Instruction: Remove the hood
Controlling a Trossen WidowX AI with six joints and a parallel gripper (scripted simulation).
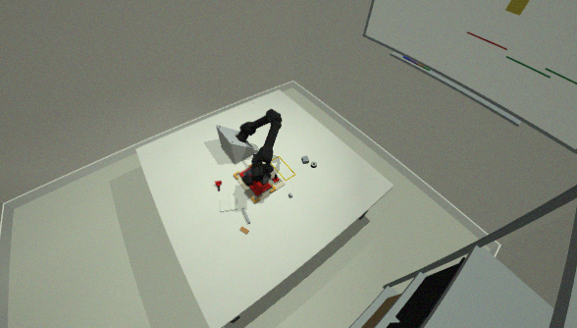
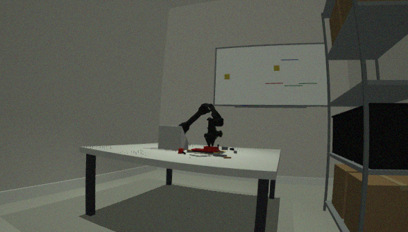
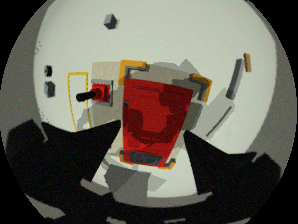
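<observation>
The red hood is 10 mm below my gripper tip. The rest, counted from my gripper tip: grey rod (170 mm to the right, 130 mm ahead, 40 mm below); tan piece (220 mm to the right, 200 mm ahead, 50 mm below); white card (210 mm to the right, 50 mm below).
</observation>
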